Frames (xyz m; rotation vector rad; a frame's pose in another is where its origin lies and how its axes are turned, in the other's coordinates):
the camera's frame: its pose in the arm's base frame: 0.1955 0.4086 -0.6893 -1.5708 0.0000 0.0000
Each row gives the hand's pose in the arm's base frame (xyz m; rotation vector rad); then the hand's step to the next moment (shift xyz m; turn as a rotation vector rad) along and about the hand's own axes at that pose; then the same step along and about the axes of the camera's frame.
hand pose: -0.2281 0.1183 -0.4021 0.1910 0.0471 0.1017
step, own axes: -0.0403 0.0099 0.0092 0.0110 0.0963 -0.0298
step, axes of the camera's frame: -0.0405 -0.0124 0.0037 0.0000 0.0112 0.1008
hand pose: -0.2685 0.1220 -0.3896 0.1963 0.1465 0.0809
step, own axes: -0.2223 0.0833 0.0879 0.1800 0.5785 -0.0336
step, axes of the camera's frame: -0.2112 -0.1324 0.0439 0.1343 -0.0585 0.5888
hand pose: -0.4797 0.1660 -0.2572 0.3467 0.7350 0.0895
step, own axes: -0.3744 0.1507 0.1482 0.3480 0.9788 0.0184
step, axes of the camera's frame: -0.1719 -0.3933 0.0253 0.3099 -0.1228 0.9841
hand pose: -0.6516 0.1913 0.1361 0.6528 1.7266 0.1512
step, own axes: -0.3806 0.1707 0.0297 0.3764 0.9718 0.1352
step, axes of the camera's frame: 0.1312 -0.3933 -0.0546 0.4131 -0.0639 0.9642
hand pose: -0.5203 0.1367 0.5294 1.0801 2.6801 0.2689
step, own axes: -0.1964 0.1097 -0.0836 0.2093 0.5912 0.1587
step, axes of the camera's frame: 0.1851 -0.1377 -0.0662 0.2870 0.0312 0.5789
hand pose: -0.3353 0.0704 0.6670 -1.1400 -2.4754 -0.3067
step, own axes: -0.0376 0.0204 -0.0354 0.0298 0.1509 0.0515
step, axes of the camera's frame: 0.0470 -0.0159 -0.0249 0.0843 0.0282 0.1357
